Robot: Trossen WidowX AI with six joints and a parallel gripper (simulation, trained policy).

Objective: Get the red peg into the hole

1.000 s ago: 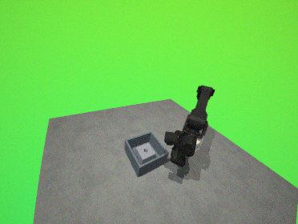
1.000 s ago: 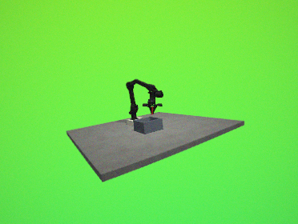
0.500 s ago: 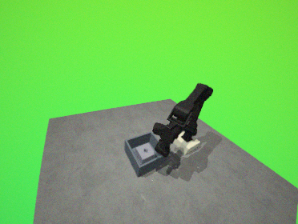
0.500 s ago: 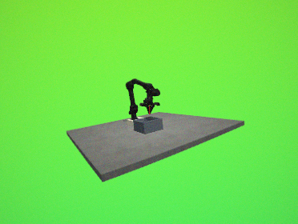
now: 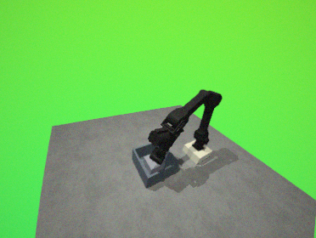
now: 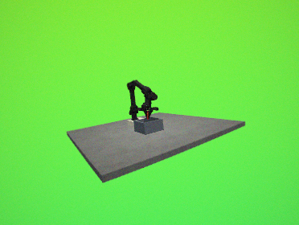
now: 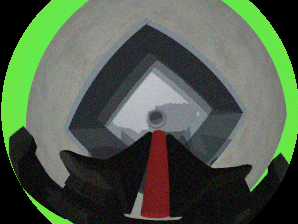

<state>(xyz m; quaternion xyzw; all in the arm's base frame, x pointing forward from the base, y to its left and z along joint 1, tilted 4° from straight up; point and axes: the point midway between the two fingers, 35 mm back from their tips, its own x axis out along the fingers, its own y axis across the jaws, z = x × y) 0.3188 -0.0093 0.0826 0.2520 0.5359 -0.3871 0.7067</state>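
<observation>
Right now my gripper tip is 1 cm past the red peg, 1 cm to the right of it and 3 cm below it. Round my gripper tip: light plate (1 cm ahead, 1 cm to the right, 6 cm below); grey box (1 cm ahead, 1 cm to the right, 8 cm below).
</observation>
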